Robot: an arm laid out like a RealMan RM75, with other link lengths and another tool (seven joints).
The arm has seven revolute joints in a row. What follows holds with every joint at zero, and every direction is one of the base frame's.
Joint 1 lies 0.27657 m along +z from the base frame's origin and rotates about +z.
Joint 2 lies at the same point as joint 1 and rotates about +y.
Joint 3 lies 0.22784 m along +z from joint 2 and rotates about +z.
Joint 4 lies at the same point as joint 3 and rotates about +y.
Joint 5 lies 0.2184 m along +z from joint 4 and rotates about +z.
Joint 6 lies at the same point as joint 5 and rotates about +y.
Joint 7 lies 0.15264 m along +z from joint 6 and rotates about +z.
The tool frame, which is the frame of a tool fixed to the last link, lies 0.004 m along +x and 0.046 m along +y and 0.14 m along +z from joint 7; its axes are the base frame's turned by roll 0.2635, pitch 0 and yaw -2.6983 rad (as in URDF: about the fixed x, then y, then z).
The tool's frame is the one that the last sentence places.
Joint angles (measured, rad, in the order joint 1, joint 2, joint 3, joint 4, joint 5, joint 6, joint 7), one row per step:
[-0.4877, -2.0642, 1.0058, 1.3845, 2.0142, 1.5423, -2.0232]
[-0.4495, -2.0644, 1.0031, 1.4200, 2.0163, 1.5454, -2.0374]
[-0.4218, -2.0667, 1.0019, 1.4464, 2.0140, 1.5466, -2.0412]
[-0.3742, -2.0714, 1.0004, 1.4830, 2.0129, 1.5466, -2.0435]
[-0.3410, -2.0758, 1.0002, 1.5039, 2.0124, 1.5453, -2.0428]
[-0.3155, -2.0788, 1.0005, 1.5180, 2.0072, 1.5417, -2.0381]
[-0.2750, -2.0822, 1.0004, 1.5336, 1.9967, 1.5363, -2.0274]
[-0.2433, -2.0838, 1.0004, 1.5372, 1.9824, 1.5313, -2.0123]
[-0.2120, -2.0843, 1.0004, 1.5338, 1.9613, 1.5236, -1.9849]
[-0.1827, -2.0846, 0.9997, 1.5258, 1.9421, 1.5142, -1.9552]
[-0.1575, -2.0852, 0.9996, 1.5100, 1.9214, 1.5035, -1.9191]
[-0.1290, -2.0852, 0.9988, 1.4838, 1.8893, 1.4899, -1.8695]
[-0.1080, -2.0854, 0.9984, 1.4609, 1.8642, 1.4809, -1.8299]
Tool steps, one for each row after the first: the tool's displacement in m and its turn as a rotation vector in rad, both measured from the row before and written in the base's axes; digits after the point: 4 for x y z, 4 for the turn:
[-0.0090, -0.0019, 0.0055, 0.0175, 0.0059, 0.0261]
[-0.0049, -0.0019, 0.0036, 0.0136, 0.0023, 0.0109]
[-0.0103, -0.0036, 0.0045, 0.0202, 0.0056, 0.0228]
[-0.0076, -0.0030, 0.0021, 0.0119, 0.0032, 0.0172]
[-0.0049, -0.0020, 0.0018, 0.0111, 0.0000, 0.0091]
[-0.0086, -0.0037, 0.0025, 0.0151, -0.0015, 0.0160]
[-0.0068, -0.0034, 0.0014, 0.0097, -0.0054, 0.0104]
[-0.0065, -0.0033, 0.0013, 0.0118, -0.0068, 0.0023]
[-0.0074, -0.0028, 0.0010, 0.0127, -0.0054, 0.0036]
[-0.0069, -0.0025, -0.0001, 0.0115, -0.0066, -0.0002]
[-0.0074, -0.0028, 0.0000, 0.0158, -0.0129, -0.0035]
[-0.0057, -0.0026, -0.0004, 0.0112, -0.0106, -0.0025]

